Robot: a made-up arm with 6 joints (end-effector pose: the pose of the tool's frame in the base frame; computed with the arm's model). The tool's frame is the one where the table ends. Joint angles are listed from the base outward.
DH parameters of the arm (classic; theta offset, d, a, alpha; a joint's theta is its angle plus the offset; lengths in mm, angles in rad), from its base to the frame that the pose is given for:
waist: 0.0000 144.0 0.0 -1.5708
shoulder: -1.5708 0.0 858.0 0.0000
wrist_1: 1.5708 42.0 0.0 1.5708
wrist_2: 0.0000 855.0 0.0 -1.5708
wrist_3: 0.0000 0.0 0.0 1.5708
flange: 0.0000 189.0 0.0 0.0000
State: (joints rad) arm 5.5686 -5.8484 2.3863 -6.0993 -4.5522 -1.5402
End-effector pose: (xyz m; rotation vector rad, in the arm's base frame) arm 0.3877 -0.2355 0.0815 0.7261 -1.9885 -1.7185
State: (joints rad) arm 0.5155 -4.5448 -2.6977 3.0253 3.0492 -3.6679
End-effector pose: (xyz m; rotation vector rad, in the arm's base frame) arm 0.2307 0.1813 0.3695 -1.0211 2.0329 0.0675
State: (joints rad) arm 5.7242 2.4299 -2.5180 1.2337 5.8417 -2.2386
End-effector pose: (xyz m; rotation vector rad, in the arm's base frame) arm 0.3579 -0.2642 0.5138 0.5061 -0.1491 -1.5132
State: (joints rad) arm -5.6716 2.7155 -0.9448 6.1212 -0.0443 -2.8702
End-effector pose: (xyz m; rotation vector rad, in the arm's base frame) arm 1.1044 0.8274 -0.8365 -2.0222 -0.5251 -1.6685
